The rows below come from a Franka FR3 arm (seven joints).
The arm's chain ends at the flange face. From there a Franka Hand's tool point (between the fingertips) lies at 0.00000 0.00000 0.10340 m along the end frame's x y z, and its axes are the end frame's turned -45 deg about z.
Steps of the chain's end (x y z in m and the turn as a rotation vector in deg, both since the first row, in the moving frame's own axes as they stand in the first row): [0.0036, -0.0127, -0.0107, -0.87, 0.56, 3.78]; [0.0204, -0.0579, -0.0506, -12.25, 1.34, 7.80]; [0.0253, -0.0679, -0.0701, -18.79, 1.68, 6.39]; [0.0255, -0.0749, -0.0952, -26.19, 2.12, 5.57]
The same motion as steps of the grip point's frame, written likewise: [0.0111, -0.0046, -0.0107, -1.01, -0.22, 3.78]; [0.0404, -0.0103, -0.0530, -9.61, -7.71, 7.80]; [0.0431, -0.0057, -0.0756, -14.47, -12.10, 6.39]; [0.0397, -0.0016, -0.1059, -20.02, -17.02, 5.57]
